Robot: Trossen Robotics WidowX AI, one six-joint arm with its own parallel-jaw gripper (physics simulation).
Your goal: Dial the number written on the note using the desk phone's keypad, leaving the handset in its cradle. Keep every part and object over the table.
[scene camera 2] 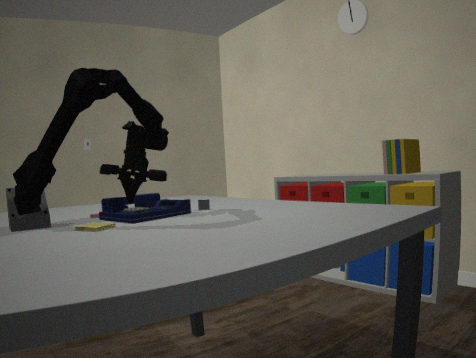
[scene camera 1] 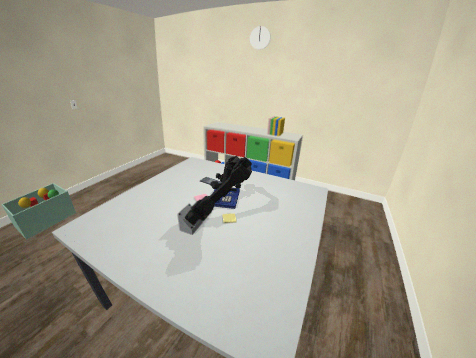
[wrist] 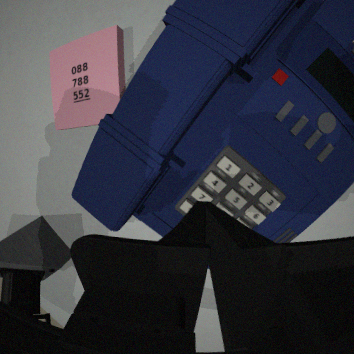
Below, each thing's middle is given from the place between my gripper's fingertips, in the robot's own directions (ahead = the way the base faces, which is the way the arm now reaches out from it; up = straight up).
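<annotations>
Handset (wrist: 193,55): 6 cm to the left of my hand and 4 cm ahead of it. Blue desk phone (scene camera 2: 164,208): 1 cm to the left of my hand, 5 cm ahead of it and 2 cm below it.
</annotations>
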